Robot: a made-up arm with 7 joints.
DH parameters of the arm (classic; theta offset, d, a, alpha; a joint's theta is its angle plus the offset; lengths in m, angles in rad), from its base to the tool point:
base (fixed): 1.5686 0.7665 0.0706 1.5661
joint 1: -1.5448 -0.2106 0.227 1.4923
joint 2: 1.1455 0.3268 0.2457 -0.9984
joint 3: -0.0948 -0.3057 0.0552 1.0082
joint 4: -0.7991 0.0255 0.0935 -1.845
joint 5: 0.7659 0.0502 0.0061 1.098
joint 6: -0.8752 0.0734 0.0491 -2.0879
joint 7: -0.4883 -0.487 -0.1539 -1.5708
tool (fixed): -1.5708 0.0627 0 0
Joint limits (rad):
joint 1: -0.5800..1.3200
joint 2: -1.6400..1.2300
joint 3: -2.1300..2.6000
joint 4: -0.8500..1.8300
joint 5: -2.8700..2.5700
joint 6: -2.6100..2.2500
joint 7: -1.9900..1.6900
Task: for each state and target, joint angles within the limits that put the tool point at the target. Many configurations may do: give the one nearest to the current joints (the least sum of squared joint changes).
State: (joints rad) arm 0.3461 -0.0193 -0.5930 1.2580 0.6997 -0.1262 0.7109
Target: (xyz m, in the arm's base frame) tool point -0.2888 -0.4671 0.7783
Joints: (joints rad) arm -0.4502 -0.1065 -0.7697 1.6409 -0.0297 -0.1736 0.5283
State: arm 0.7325 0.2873 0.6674 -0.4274 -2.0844 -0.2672 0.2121
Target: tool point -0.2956 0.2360 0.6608
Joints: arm 0.9418 -0.0645 0.9948 -0.4286 -1.8505 -0.4656 0.4116
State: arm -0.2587 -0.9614 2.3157 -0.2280 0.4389 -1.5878 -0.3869
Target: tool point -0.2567 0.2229 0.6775
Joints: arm -0.3380 -0.7892 2.3575 -0.6332 0.4613 -1.9156 -0.2498
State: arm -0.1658 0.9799 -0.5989 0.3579 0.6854 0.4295 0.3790
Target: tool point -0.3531 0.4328 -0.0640
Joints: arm 0.6368 0.5085 -1.2297 -0.2651 0.7335 0.6837 0.2004
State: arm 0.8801 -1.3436 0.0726 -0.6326 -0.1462 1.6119 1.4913
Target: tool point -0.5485 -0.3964 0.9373
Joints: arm 0.1232 -1.6400 -0.8486 -0.8500 -0.2995 1.3800 1.3149
